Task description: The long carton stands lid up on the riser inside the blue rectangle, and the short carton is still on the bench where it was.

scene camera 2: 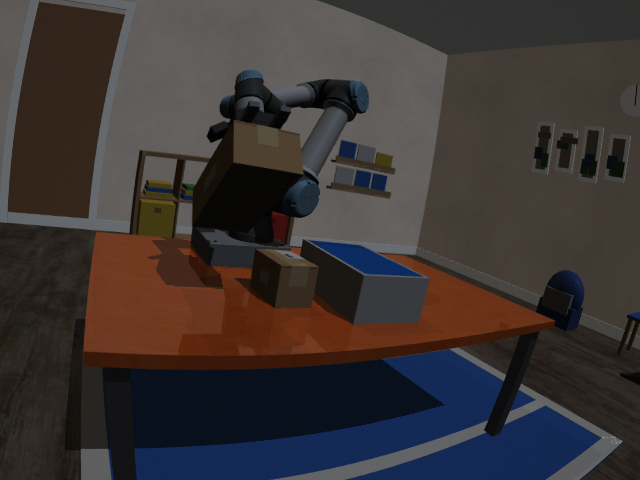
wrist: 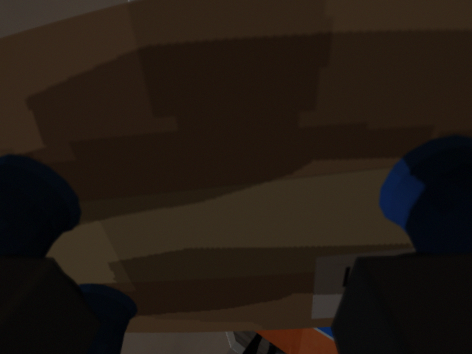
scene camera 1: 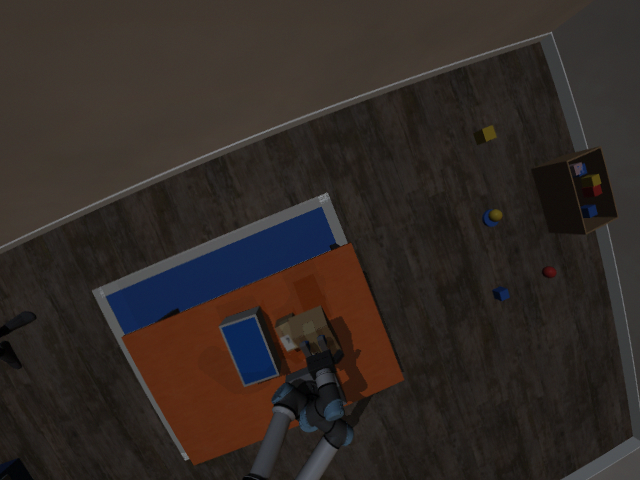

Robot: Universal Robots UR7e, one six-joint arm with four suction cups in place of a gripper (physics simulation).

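Where they show: hand at its tool point: [wrist: 231,239] [scene camera 1: 315,344]; arm's base at its link origin: [scene camera 2: 250,237] [scene camera 1: 309,392].
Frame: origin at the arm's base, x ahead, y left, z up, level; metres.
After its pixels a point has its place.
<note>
The long carton [scene camera 1: 308,326] @(y -0.173, x 0.499, z 0.306 m) [scene camera 2: 266,149] @(y -0.177, x 0.515, z 0.282 m) [wrist: 225,220] @(y -0.188, x 0.373, z 0.256 m) hangs in the air above the bench [scene camera 2: 155,341] @(y -0.380, x 0.645, z -0.073 m), steeply tilted, its near end raised and its underside partly facing scene camera 2. My gripper [scene camera 1: 314,346] @(y -0.165, x 0.382, z 0.246 m) [scene camera 2: 258,116] [wrist: 225,200] @(y -0.165, x 0.382, z 0.246 m) is shut on it; in the wrist view the blue cups are at its taped, labelled lid. The short carton [scene camera 1: 286,338] @(y -0.009, x 0.364, z 0.033 m) [scene camera 2: 289,281] @(y -0.044, x 0.446, z -0.006 m) stands on the bench between the long carton's side and the riser [scene camera 2: 390,299] @(y 0.173, x 0.553, z -0.010 m), and is partly covered in scene camera 1. The riser's top shows the blue rectangle [scene camera 1: 249,351] @(y 0.190, x 0.375, z 0.047 m) [scene camera 2: 364,257] @(y 0.197, x 0.373, z 0.047 m) with no carton on it.
The grey base mount [scene camera 2: 230,254] @(y -0.096, x 0.113, z -0.035 m) stands on the bench behind the short carton, below the long carton. A small part of the orange bench top [wrist: 295,342] @(y 0.722, x 0.454, z -0.073 m) shows in the wrist view. A person's feet [scene camera 1: 18,322] show on the floor at the left in scene camera 1.
</note>
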